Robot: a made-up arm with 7 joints. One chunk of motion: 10 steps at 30 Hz.
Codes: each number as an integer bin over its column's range. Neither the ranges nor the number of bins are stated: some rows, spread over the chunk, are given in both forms.
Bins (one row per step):
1: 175 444 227 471 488 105
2: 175 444 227 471 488 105
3: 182 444 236 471 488 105
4: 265 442 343 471 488 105
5: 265 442 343 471 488 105
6: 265 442 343 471 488 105
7: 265 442 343 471 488 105
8: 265 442 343 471 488 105
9: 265 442 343 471 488 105
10: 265 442 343 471 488 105
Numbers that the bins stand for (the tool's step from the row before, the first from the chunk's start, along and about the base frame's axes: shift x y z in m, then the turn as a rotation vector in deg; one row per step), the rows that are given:
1: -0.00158 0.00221 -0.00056 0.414 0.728 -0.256
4: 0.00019 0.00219 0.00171 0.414 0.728 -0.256
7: 0.00019 0.00219 0.00171 0.414 0.728 -0.256
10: 0.00019 0.00219 0.00171 0.414 0.728 -0.256
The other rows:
2: -0.00158 0.00221 -0.00056 0.414 0.728 -0.256
3: -0.00144 0.00221 -0.00038 0.414 0.728 -0.256
5: 0.00019 0.00219 0.00171 0.414 0.728 -0.256
6: 0.00019 0.00219 0.00171 0.414 0.728 -0.256
8: 0.00019 0.00219 0.00171 0.414 0.728 -0.256
9: 0.00019 0.00219 0.00171 0.414 0.728 -0.256

